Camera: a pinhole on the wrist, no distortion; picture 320 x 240 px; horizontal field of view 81.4 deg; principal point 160.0 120.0 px. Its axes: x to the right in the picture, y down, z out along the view. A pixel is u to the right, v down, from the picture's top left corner.
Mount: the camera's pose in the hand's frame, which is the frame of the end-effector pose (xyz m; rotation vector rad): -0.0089 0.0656 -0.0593 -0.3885 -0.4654 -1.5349
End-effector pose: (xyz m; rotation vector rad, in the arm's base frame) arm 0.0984 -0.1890 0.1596 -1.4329 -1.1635 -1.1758
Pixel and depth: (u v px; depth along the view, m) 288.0 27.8 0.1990
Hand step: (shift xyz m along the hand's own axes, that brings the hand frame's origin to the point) -0.1190 0.0509 0.1768
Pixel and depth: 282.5 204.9 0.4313
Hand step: 0.1628 0.0472 0.4657
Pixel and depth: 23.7 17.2 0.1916
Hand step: -0.1205 0.2842 0.0266
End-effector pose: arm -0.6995 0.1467 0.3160 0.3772 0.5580 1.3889
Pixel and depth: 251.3 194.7 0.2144
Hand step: 0.0654 0.0871 0.1825
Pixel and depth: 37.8 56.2 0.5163
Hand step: -0.2022 0.6220 0.1977
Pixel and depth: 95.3 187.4 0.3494
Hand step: 0.1043 0.3513 0.1825
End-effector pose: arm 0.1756 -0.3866 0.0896 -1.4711 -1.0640 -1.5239
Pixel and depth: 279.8 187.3 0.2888
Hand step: 0.0789 0.0567 0.2887
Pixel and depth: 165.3 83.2 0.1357
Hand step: -0.0419 0.1324 0.0573
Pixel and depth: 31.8 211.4 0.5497
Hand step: 0.2437 0.6761 0.2274
